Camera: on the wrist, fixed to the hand. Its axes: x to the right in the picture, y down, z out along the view.
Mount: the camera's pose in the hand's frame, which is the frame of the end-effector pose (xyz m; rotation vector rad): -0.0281 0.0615 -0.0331 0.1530 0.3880 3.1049
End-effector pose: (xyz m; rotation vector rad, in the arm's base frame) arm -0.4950 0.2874 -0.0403 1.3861 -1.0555 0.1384
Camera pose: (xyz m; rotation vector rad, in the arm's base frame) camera -0.5330 0.3443 -0.0089 1.3335 1.6106 -2.2644
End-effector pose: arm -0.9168 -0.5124 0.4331 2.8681 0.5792 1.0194
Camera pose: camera -0.9369 -0.5824 0.4521 -0.3795 2.2769 -0.3254
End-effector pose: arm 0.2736 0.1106 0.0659 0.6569 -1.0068 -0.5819
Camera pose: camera 0.3001 0.1791 0.0823 -1.0270 -0.5796 2.2080
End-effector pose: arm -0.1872 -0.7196 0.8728 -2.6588 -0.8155 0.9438
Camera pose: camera -0.1578 -0.7865 0.8909 0.8556 -2.5192 -0.0127
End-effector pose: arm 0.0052 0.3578 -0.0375 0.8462 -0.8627 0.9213
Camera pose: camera -0.0520 0.4004 -0.0616 1.0265 0.6934 -2.0086
